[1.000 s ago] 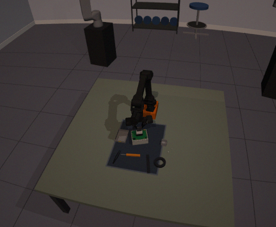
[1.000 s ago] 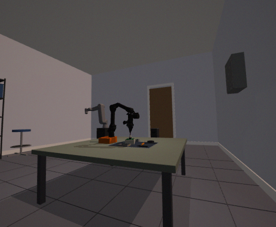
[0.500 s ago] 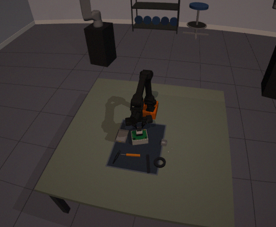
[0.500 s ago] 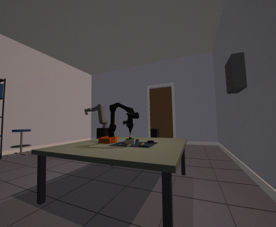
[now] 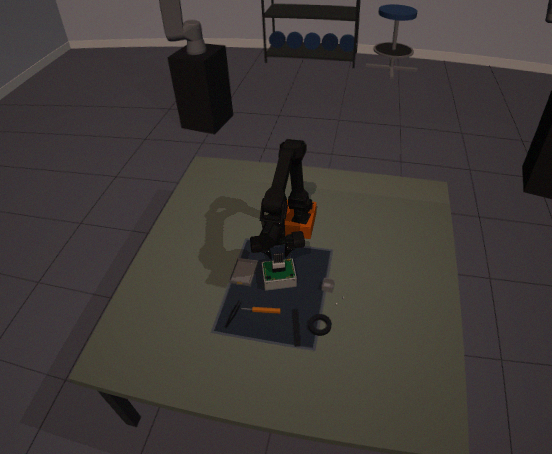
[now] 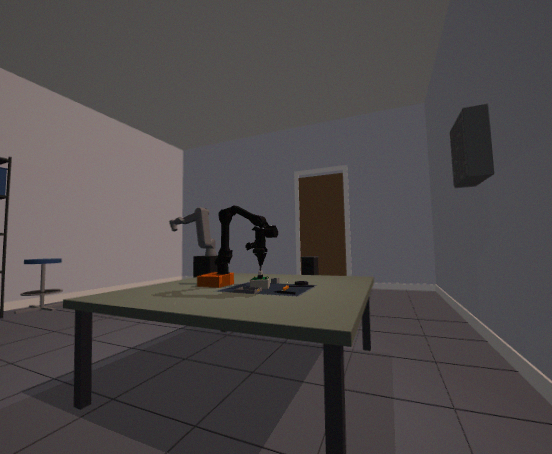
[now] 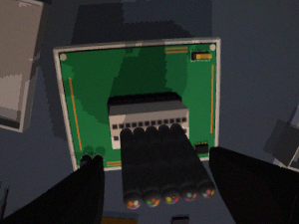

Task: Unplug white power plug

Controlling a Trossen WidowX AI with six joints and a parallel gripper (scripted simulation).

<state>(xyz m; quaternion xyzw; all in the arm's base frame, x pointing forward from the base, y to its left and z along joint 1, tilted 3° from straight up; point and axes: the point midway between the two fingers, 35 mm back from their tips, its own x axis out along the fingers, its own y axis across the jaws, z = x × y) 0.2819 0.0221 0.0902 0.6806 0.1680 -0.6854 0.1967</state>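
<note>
Right now the white power plug is 3 cm below my gripper tip. Also, from my gripper tip: grey tray (2 cm ahead, 14 cm to the right, 12 cm below); then dark mat (5 cm ahead, 1 cm to the left, 12 cm below); then black bar (18 cm ahead, 14 cm to the left, 12 cm below).
</note>
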